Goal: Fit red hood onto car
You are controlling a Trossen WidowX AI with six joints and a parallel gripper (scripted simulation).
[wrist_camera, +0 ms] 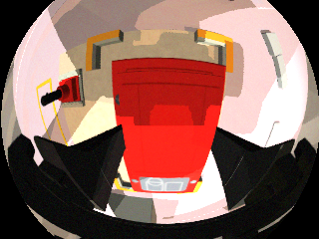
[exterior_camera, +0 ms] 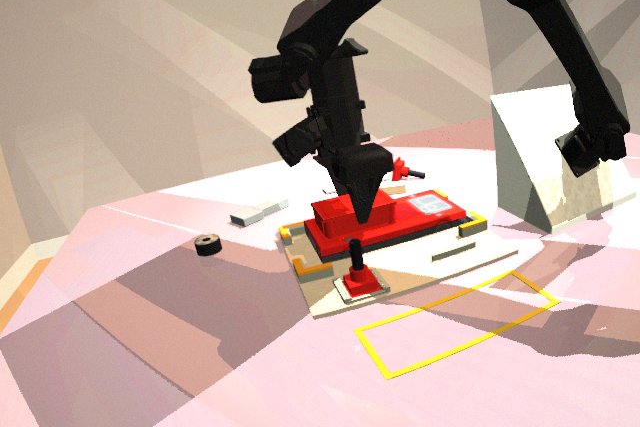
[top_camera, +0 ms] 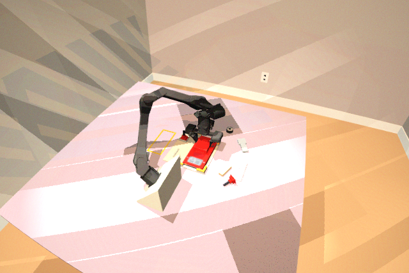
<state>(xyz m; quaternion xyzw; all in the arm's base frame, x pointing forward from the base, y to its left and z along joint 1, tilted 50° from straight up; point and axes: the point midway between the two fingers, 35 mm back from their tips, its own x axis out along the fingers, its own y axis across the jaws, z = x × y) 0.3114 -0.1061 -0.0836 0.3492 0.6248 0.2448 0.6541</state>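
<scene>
Right now the red hood is 10 mm above my gripper tip. Round my gripper tip: engine block (10 mm to the left, 10 mm below); then black wheel (190 mm ahead, 110 mm to the right, 30 mm below); then wooden strip (110 mm behind, 140 mm to the right, 30 mm below).
</scene>
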